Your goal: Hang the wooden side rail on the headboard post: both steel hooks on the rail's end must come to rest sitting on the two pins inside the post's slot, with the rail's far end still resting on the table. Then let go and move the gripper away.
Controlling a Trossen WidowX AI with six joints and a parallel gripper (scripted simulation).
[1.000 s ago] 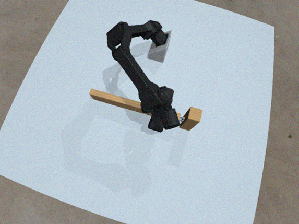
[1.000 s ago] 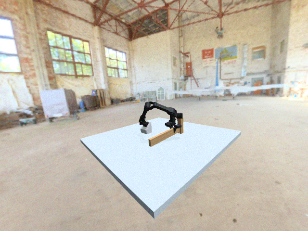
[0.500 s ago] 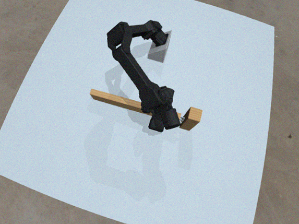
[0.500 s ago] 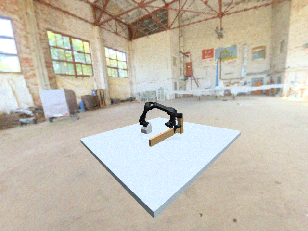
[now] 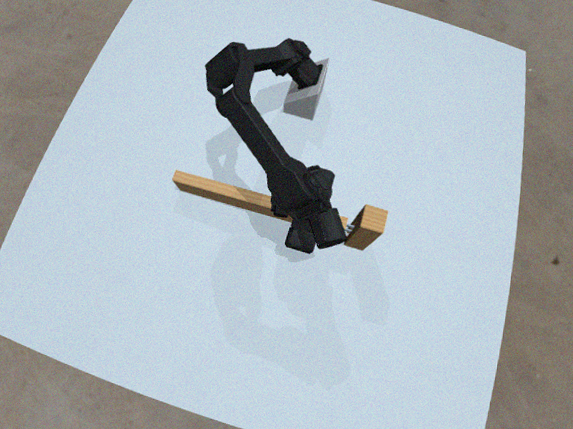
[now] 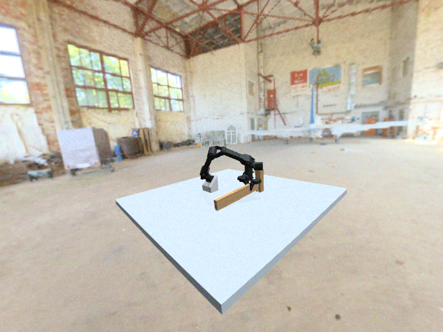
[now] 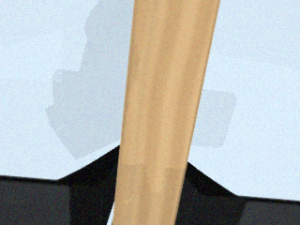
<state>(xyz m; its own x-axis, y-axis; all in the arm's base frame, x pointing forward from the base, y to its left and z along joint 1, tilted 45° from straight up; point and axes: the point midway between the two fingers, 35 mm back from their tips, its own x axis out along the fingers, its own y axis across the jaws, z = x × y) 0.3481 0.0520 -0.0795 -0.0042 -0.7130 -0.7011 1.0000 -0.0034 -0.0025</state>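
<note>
The headboard post is 130 mm to the left of my gripper tip and 40 mm above it.
</note>
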